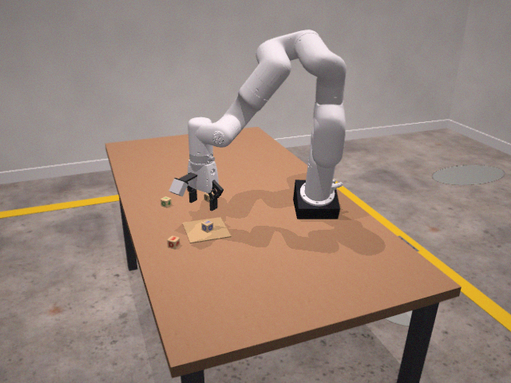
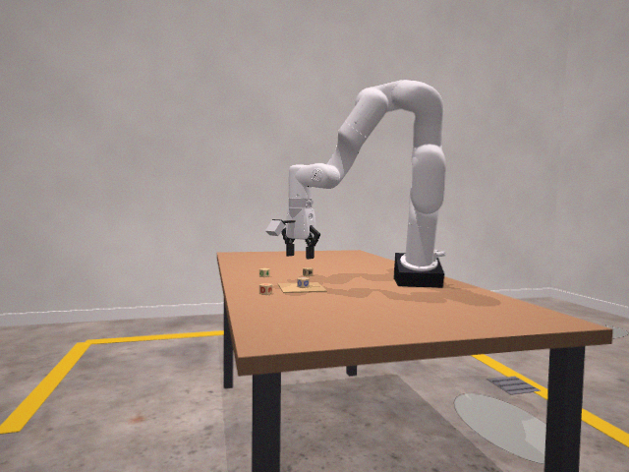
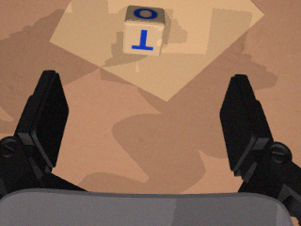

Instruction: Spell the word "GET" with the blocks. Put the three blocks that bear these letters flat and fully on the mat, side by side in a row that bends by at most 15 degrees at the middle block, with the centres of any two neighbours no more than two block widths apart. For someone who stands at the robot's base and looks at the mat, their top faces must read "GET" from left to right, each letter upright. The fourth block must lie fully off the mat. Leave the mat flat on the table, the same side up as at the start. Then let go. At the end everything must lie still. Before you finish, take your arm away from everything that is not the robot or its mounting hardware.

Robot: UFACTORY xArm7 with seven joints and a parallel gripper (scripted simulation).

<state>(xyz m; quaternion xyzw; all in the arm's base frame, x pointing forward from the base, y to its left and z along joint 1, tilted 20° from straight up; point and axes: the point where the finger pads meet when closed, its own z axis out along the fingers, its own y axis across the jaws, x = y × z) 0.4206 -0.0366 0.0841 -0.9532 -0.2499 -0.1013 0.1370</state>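
My hand is 10 mm past the tan mat, 10 mm to the left of it and 110 mm above it. Round my hand: green-lettered block (80 mm ahead, 240 mm to the right, 100 mm below); black-lettered block (90 mm behind, 230 mm to the right, 100 mm below); red-lettered block (120 mm ahead, 50 mm to the left, 100 mm below).
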